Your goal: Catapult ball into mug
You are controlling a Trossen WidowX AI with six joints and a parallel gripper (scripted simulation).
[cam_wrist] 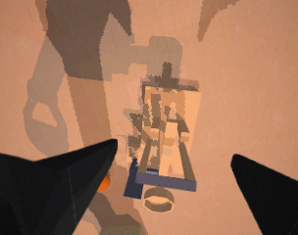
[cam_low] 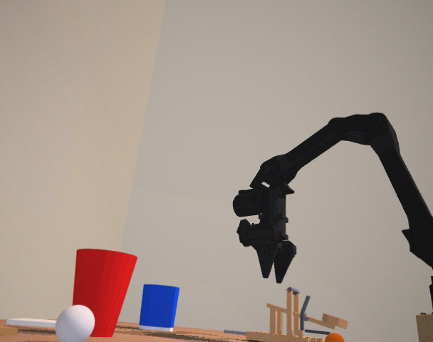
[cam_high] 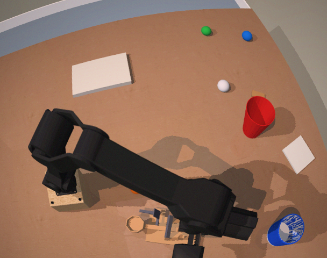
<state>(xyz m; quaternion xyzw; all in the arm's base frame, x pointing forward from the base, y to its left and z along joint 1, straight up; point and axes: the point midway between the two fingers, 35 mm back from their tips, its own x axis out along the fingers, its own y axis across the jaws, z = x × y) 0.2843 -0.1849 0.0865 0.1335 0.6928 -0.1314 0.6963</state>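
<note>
My gripper tip is now 4 cm past the catapult upright frame, 4 cm above it and 2 cm to the right of it. The rest, counted from my gripper tip: blue mug 27 cm ahead, 10 cm to the right, 9 cm below; orange ball 16 cm to the left, 11 cm below, 9 cm behind; catapult 7 cm below, 6 cm behind, 4 cm to the left.
</note>
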